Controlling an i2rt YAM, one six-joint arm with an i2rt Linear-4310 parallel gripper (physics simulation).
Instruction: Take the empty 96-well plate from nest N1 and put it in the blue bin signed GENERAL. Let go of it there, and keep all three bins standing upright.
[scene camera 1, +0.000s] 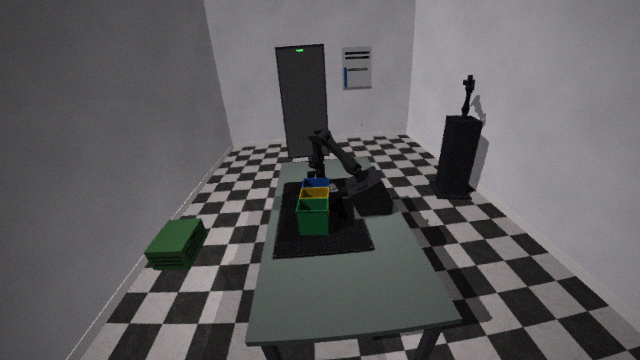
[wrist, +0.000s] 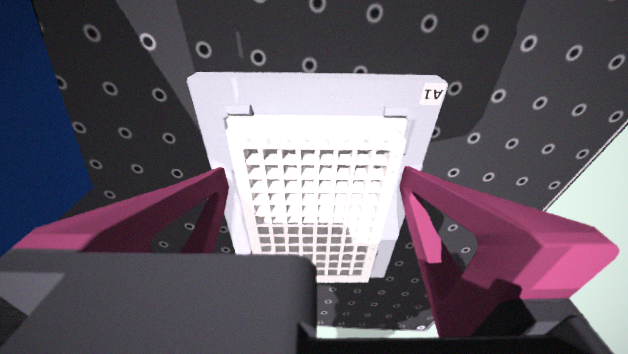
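Pixels of known places: gripper, between the fingertips: (wrist: 314, 176); arm's base, origin of its link: (scene camera 1: 362, 180).
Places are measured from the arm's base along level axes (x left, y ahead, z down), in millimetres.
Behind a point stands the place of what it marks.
Observation:
The white 96-well plate (wrist: 320, 131) {y 331, x -180, z 170 mm} lies in a light grey nest (wrist: 310, 90) {y 342, x -171, z 184 mm} with an "A1" label at its corner in the wrist view. In the scene view a small pale patch shows right of the blue bin; plate and nest cannot be told apart there. My gripper (wrist: 314, 176) {y 302, x -188, z 176 mm} (scene camera 1: 315, 174) is open and empty, its pink fingertips above the plate's two long sides. The blue bin (scene camera 1: 316, 182) {y 316, x -46, z 48 mm} (wrist: 40, 130) {y 281, x -52, z 178 mm} stands upright, at the left edge of the wrist view. Its sign and inside are not readable.
A yellow bin (scene camera 1: 315, 193) {y 301, x 85, z 58 mm} and a green bin (scene camera 1: 313, 222) {y 273, x 334, z 100 mm} stand upright in a row in front of the blue bin, on a black perforated mat (scene camera 1: 325, 248) {y 194, x 437, z 196 mm} on the table (scene camera 1: 350, 295) {y 44, x 711, z 209 mm}. The arm's dark base (scene camera 1: 372, 200) {y -68, x 105, z 87 mm} stands at the mat's right.

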